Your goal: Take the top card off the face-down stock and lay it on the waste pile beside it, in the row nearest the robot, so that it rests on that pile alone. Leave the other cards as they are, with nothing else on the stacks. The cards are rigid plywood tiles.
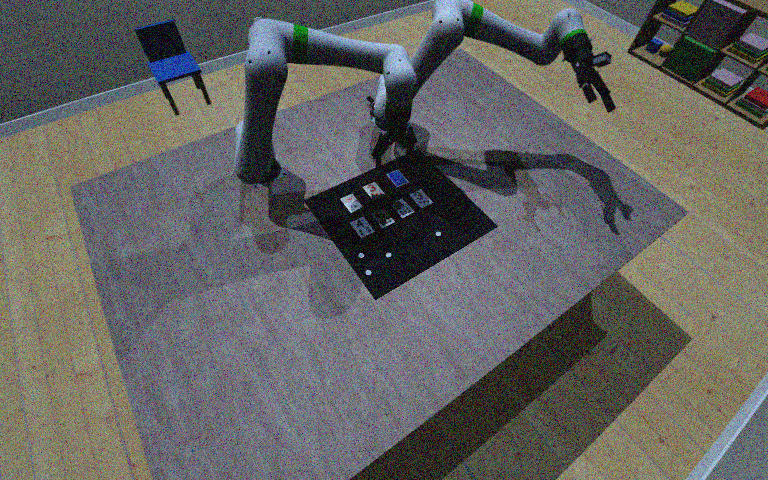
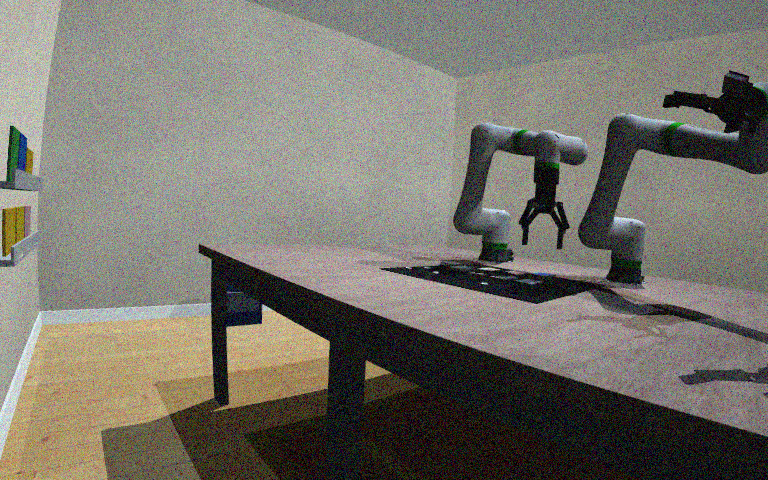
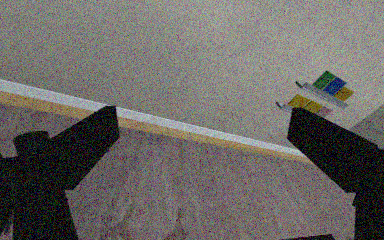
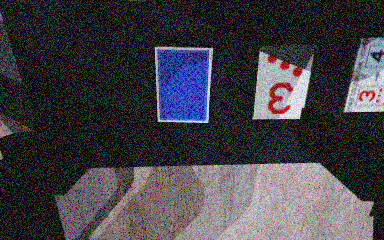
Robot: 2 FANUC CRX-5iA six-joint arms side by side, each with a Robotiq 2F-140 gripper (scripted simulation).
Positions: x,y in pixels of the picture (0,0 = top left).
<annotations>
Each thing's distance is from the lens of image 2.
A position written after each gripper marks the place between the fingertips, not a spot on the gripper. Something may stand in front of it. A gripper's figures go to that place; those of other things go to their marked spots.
left gripper (image 2: 695,113): 0.95 m
right gripper (image 2: 541,246): 1.49 m
black mat (image 2: 553,289): 1.27 m
</annotations>
